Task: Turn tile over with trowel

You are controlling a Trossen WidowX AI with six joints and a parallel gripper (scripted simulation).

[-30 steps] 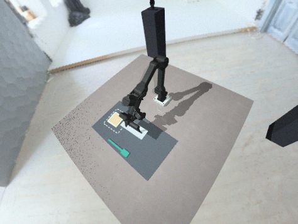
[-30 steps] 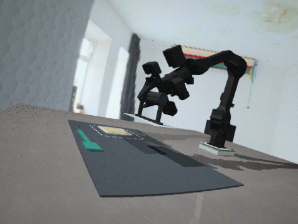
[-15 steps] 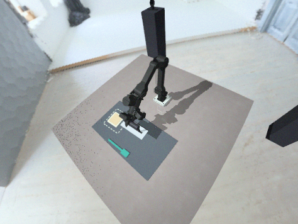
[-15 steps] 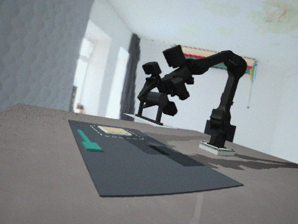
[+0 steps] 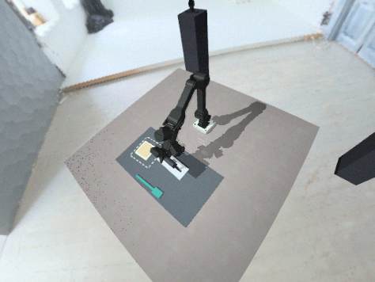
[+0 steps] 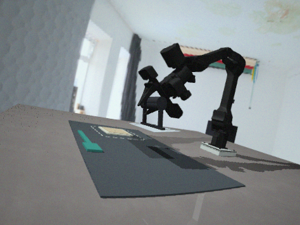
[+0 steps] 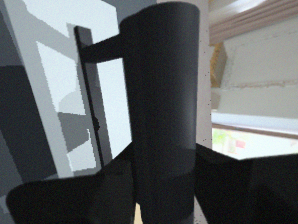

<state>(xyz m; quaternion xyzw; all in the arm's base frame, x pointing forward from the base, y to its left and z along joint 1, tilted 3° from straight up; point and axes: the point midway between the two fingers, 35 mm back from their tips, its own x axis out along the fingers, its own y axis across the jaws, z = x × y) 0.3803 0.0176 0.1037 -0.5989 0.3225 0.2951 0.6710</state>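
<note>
My gripper tip is now 30 mm to the left of the dark mat and 140 mm above it. From my gripper tip the other things lie so: teal trowel: 140 mm ahead, 10 mm to the right, 110 mm below; then cream tile: 20 mm behind, 220 mm to the right, 110 mm below.
</note>
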